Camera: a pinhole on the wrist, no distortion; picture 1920 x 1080 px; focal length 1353.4 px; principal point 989.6 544.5 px. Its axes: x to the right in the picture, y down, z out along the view. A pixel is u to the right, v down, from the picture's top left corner.
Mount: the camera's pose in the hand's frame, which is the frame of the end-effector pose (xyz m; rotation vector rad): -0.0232 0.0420 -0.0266 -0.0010 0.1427 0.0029
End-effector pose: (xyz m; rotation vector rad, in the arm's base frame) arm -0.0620 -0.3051 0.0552 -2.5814 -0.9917 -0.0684
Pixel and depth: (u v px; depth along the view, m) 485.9 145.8 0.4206
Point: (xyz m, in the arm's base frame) -0.2400 -0.1763 -0.3219
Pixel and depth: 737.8 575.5 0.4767
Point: -0.0994 -0.2045 -0.3951
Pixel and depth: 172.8 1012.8 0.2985
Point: -0.1122 -0.3998 -0.2936
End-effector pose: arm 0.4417 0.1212 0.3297 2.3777 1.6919 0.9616
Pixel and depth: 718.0 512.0 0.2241
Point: 0.5703 0.1342 0.1667
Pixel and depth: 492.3 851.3 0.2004
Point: 0.5959 0.0808 0.1882
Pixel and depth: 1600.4 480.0 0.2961
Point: 0.6246 0.3140 0.2100
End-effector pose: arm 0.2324 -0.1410 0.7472 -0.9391 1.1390 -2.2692
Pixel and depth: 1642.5 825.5 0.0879
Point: 0.2555 -0.2238 0.7330
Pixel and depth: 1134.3 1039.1 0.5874
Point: 0.5683 -0.6520 0.8186
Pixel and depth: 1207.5 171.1 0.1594
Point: 0.3087 -0.2230 0.8133
